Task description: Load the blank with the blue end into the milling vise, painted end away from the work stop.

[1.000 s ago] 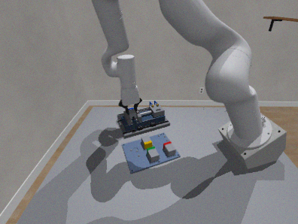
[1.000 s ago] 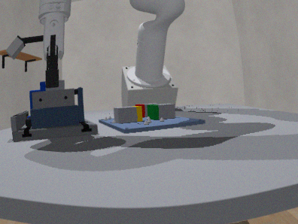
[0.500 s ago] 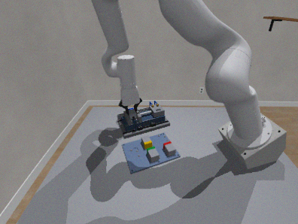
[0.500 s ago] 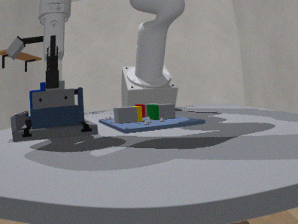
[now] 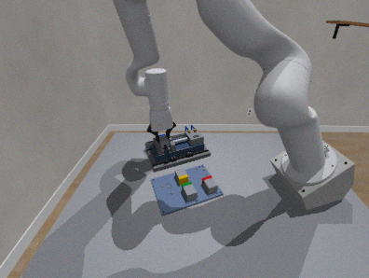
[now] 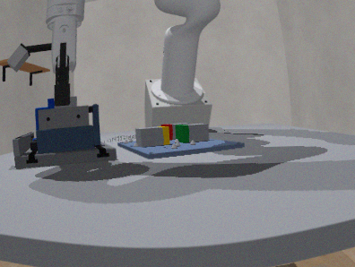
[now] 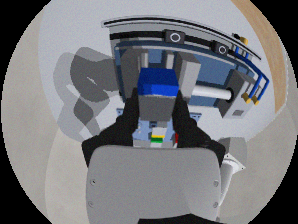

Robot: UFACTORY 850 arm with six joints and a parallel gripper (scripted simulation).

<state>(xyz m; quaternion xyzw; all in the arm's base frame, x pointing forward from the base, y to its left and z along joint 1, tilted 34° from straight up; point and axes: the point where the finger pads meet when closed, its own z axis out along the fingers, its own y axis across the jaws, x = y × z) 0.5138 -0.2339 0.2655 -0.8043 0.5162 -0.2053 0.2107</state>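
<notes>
My hand is 60 mm past the milling vise, 30 mm to the left of it and 80 mm above it. Round my hand: green-ended blank: 140 mm behind, 240 mm to the left, 90 mm below; yellow-ended blank: 100 mm behind, 160 mm to the left, 90 mm below; plate: 120 mm behind, 200 mm to the left, 120 mm below.
</notes>
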